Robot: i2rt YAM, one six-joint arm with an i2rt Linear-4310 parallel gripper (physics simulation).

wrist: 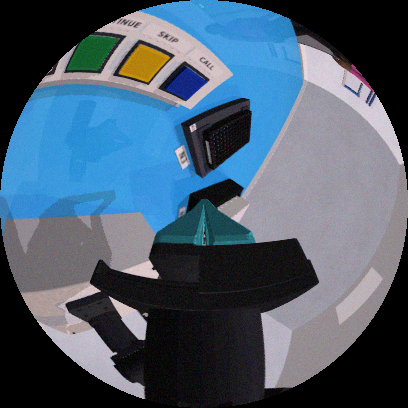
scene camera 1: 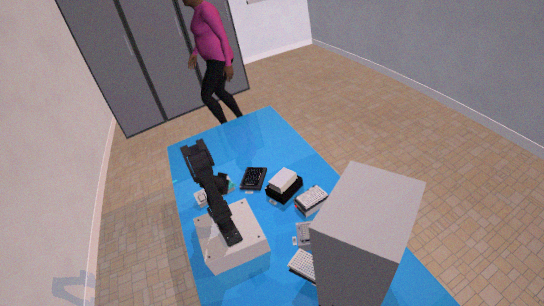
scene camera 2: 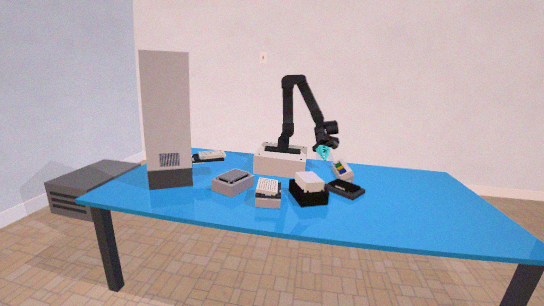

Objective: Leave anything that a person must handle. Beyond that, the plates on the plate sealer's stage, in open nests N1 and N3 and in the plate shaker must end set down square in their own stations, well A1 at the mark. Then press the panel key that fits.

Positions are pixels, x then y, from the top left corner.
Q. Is my gripper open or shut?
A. Shut.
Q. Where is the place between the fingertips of my gripper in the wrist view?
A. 203, 204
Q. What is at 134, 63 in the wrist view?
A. A yellow SKIP button.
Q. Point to a tall grey cabinet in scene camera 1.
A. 358, 237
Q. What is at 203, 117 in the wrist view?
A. A station N3.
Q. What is my gripper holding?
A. Nothing.
